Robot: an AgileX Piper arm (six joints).
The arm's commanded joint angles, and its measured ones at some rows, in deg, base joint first. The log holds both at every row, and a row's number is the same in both.
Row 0, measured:
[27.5, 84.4, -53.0, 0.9, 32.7, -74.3]
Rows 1 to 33, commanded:
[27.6, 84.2, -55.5, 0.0, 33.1, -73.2]
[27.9, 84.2, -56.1, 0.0, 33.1, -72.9]
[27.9, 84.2, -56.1, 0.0, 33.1, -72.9]
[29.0, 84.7, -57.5, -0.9, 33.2, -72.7]
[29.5, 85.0, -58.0, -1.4, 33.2, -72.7]
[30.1, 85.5, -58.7, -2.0, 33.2, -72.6]
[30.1, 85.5, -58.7, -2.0, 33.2, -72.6]
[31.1, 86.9, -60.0, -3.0, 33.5, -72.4]
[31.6, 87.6, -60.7, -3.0, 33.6, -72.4]
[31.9, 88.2, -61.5, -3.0, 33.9, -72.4]
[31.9, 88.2, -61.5, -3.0, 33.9, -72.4]
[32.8, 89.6, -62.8, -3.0, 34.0, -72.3]
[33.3, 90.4, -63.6, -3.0, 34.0, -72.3]
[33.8, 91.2, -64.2, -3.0, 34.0, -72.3]
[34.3, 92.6, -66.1, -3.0, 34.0, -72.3]
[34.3, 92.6, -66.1, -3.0, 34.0, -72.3]
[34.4, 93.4, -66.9, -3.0, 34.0, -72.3]
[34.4, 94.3, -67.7, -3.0, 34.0, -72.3]
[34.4, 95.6, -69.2, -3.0, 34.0, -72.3]
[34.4, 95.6, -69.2, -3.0, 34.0, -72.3]
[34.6, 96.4, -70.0, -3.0, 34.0, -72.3]
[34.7, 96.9, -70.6, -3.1, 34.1, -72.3]
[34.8, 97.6, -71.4, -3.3, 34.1, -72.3]
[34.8, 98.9, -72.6, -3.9, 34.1, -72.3]
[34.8, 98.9, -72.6, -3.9, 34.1, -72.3]
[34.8, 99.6, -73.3, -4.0, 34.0, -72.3]
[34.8, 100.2, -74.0, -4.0, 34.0, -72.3]
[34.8, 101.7, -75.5, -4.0, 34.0, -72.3]
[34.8, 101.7, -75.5, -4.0, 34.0, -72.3]
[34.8, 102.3, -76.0, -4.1, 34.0, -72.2]
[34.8, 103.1, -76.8, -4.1, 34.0, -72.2]
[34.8, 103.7, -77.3, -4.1, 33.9, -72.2]
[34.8, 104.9, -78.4, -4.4, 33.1, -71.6]
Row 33, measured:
[34.7, 103.5, -76.8, -4.0, 33.5, -72.8]
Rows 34 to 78, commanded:
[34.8, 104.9, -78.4, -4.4, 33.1, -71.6]
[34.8, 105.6, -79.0, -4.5, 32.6, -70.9]
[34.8, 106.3, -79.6, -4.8, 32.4, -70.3]
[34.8, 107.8, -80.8, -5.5, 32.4, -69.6]
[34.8, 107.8, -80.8, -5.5, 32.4, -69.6]
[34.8, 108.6, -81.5, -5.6, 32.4, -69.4]
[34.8, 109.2, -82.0, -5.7, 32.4, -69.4]
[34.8, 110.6, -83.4, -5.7, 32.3, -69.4]
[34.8, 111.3, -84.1, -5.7, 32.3, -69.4]
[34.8, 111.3, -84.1, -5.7, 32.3, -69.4]
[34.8, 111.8, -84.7, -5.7, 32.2, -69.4]
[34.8, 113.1, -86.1, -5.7, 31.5, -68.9]
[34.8, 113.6, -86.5, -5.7, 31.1, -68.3]
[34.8, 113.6, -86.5, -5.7, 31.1, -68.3]
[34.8, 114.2, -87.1, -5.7, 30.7, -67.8]
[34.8, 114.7, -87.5, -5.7, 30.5, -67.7]
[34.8, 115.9, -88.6, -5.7, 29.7, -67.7]
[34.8, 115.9, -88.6, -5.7, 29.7, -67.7]
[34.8, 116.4, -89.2, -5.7, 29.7, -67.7]
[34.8, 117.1, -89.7, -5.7, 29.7, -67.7]
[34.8, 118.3, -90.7, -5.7, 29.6, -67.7]
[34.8, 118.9, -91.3, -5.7, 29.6, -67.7]
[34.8, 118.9, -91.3, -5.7, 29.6, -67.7]
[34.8, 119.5, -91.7, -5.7, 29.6, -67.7]
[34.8, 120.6, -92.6, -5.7, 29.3, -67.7]
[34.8, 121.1, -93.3, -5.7, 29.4, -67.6]
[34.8, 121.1, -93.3, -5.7, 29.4, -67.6]
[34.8, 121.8, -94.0, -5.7, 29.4, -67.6]
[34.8, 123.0, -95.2, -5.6, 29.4, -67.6]
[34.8, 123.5, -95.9, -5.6, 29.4, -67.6]
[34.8, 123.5, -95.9, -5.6, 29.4, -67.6]
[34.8, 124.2, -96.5, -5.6, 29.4, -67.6]
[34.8, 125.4, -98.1, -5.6, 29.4, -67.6]
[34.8, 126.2, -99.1, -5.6, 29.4, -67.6]
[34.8, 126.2, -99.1, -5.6, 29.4, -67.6]
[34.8, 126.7, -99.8, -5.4, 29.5, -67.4]
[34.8, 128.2, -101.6, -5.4, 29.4, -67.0]
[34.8, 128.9, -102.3, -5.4, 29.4, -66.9]
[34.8, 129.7, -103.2, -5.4, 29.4, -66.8]
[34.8, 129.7, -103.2, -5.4, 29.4, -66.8]
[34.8, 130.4, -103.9, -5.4, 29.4, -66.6]
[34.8, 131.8, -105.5, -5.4, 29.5, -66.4]
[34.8, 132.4, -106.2, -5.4, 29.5, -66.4]
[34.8, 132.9, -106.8, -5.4, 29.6, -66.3]
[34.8, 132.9, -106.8, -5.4, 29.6, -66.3]
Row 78, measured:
[34.7, 131.5, -105.0, -5.7, 29.6, -67.0]
